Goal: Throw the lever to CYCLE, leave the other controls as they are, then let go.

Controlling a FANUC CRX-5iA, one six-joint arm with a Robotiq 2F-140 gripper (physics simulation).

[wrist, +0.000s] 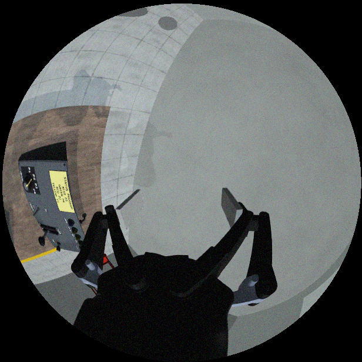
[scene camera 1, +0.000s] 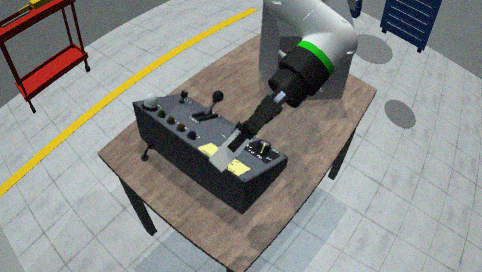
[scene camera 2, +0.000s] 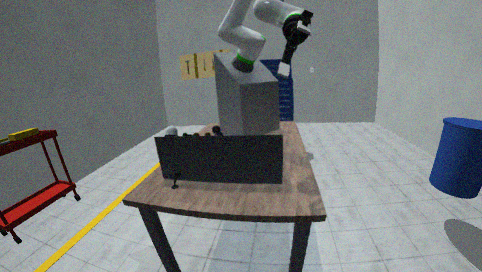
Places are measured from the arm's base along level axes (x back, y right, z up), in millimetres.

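Pixels of known places: gripper, fingertip midpoint: (scene camera 1: pixel 216 164) (scene camera 2: pixel 292 54); arm's base, origin of the base link: (scene camera 2: pixel 242 65).
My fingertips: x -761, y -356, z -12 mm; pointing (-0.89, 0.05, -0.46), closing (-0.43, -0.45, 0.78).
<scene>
Ahead of a thing's pixels: the offset from my fingertips to its middle. "spot": to the spot under its first point. Level surfaces: height alone.
The dark console @[spot: dx +102, dy +280, dz -383 mm] (scene camera 1: pixel 185 165) (scene camera 2: pixel 220 160) (wrist: pixel 44 197) stands on the table. Its lever, with a black ball knob (scene camera 1: pixel 217 96) (scene camera 2: pixel 216 130) (wrist: pixel 42 241), rises from a slot and leans; the lettering by the slot is too blurred to read. A rotary knob @[dx +311, dy +138, dz -332 mm] (scene camera 1: pixel 263 148) (wrist: pixel 28 182), several buttons @[spot: dx +126, dy +365, dz -253 mm] (scene camera 1: pixel 171 120), a small toggle @[dx +263, dy +495, dz -334 mm] (scene camera 1: pixel 184 96) and a white dome @[spot: dx +111, dy +469, dz -233 mm] (scene camera 1: pixel 150 102) are on the same panel. My gripper (scene camera 1: pixel 231 150) (scene camera 2: pixel 293 49) (wrist: pixel 180 197) is open and empty. It hangs high above and away from the console, apart from the lever, with the console at the left of the wrist view.
The wooden table @[dz -444 mm] (scene camera 1: pixel 300 145) (scene camera 2: pixel 225 200) (wrist: pixel 90 150) also bears the grey pedestal (scene camera 2: pixel 260 107) of my arm. A small black hook-like part @[spot: dx +39, dy +446, dz -418 mm] (scene camera 1: pixel 146 152) (scene camera 2: pixel 175 181) is by the console's front. A red cart (scene camera 1: pixel 52 73) (scene camera 2: pixel 37 202), blue cabinet (scene camera 1: pixel 412 20) and blue barrel (scene camera 2: pixel 457 160) stand on the floor.
</scene>
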